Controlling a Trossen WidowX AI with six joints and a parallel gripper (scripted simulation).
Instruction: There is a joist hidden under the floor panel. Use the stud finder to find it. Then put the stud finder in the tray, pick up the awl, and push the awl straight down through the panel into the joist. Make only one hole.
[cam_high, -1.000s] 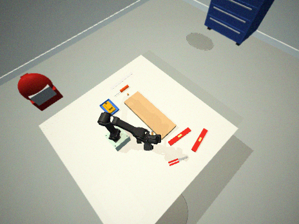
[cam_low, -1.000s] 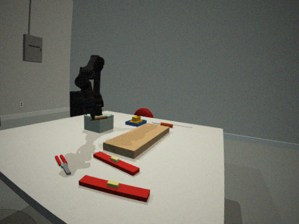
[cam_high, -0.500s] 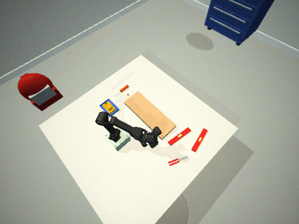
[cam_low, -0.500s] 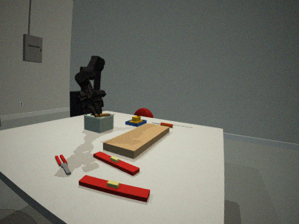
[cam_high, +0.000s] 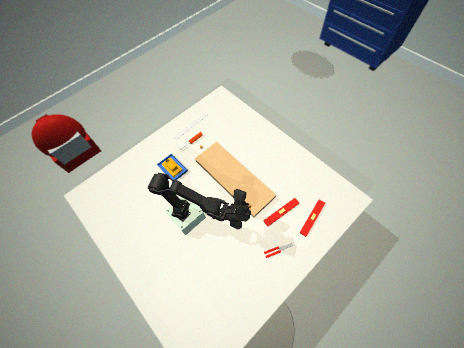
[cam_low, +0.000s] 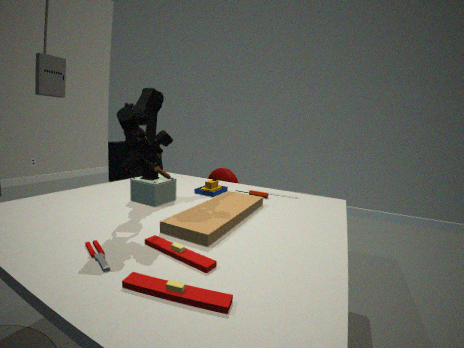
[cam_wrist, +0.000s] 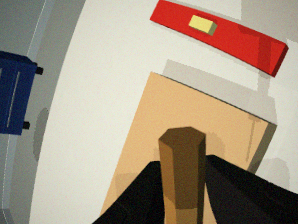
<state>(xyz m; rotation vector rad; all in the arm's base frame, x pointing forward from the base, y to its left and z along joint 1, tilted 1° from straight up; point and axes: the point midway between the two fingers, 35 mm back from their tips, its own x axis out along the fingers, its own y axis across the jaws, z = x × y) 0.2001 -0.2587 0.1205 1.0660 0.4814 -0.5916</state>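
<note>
Now: gripper tip 50 mm to the right of the awl and 20 mm above it. From my gripper tip the other things lie so: blue tray 40 mm behind, 570 mm to the left, 180 mm below; then yellow stud finder 40 mm behind, 590 mm to the left, 150 mm below; then square indicator 30 mm behind, 600 mm to the left, 130 mm below.
</note>
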